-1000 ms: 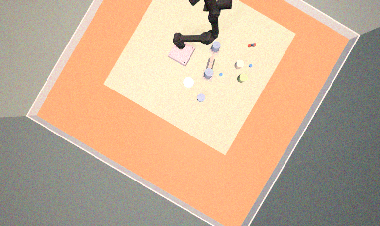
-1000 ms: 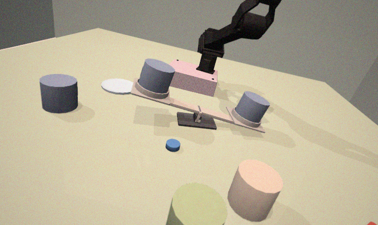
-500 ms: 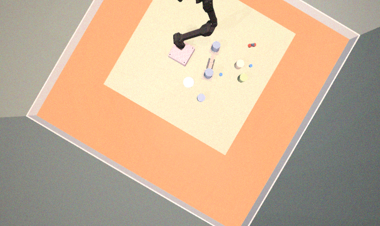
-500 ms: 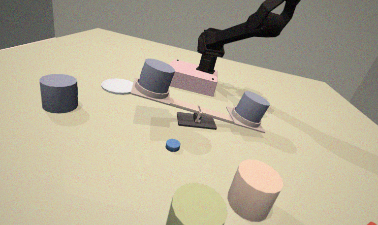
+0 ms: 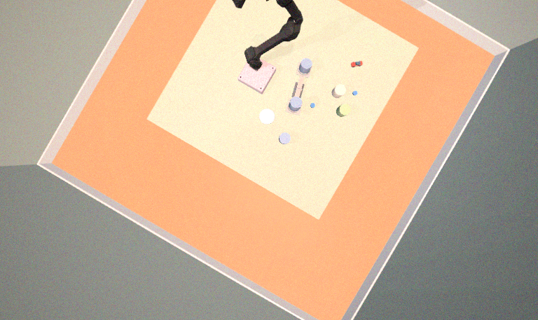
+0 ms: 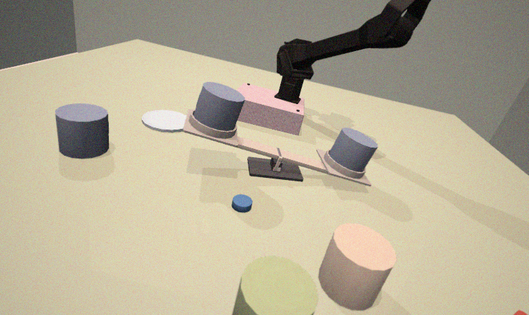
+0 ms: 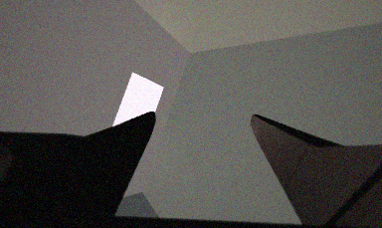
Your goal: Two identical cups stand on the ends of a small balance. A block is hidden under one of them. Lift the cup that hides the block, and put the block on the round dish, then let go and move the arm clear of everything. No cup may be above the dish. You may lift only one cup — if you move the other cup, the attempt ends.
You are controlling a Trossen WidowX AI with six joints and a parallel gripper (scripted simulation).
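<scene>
The grey block lies 30 cm ahead of my gripper tip, 19 cm to the left of it and 64 cm below it. The rest, counted from my gripper tip: green cylinder 67 cm ahead, 13 cm to the left, 64 cm below; peach cylinder 55 cm ahead, 19 cm to the left, 64 cm below; round white dish 29 cm ahead, 20 cm to the right, 68 cm below.
</scene>
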